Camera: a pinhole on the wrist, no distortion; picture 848 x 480 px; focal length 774.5 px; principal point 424.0 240.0 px. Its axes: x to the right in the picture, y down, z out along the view. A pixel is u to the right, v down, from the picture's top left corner.
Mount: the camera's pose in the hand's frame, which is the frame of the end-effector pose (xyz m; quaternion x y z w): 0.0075 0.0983 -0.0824 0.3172 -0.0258 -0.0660 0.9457
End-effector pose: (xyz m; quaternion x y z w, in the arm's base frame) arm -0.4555 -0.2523 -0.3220 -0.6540 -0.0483 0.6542 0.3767
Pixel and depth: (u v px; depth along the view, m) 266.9 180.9 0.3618
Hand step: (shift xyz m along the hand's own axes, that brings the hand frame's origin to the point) -0.1009 -0.1290 0.1889
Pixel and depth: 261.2 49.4 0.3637
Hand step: -0.1109 -0.1786 0.1531
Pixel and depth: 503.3 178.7 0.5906
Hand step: 0.0087 -0.2995 0.3608
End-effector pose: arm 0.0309 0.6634 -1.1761 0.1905 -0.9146 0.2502 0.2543
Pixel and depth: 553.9 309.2 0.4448
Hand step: 0.0453 -0.1462 0.2968
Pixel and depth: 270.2 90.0 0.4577
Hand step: -0.1336 -0.2319 0.2285
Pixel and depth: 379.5 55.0 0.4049
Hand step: -0.0627 -0.2164 0.1820
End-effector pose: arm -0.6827 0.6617 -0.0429 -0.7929 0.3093 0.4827 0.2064
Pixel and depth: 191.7 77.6 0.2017
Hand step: -0.0753 -0.0469 0.0525
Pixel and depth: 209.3 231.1 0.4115
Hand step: -0.1433 -0.1348 0.2421
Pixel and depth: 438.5 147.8 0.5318
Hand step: -0.0377 -0.2704 0.3035
